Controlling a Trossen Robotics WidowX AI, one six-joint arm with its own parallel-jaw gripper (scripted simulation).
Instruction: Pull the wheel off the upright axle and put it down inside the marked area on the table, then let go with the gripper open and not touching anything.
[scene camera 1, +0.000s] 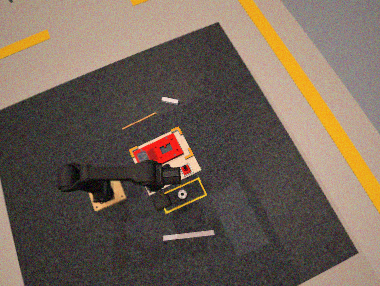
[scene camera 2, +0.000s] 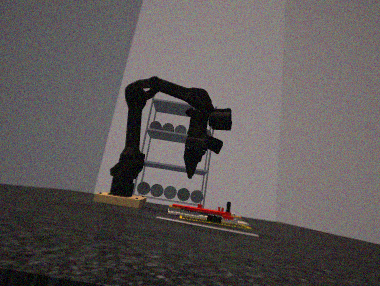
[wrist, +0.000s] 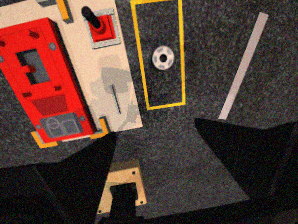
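Note:
A pale strip (wrist: 259, 24) is part of the scene. The robot's gripper (scene camera 2: 190, 177), which also appears in the wrist view as the gripper (wrist: 155, 128), is open and holds nothing.

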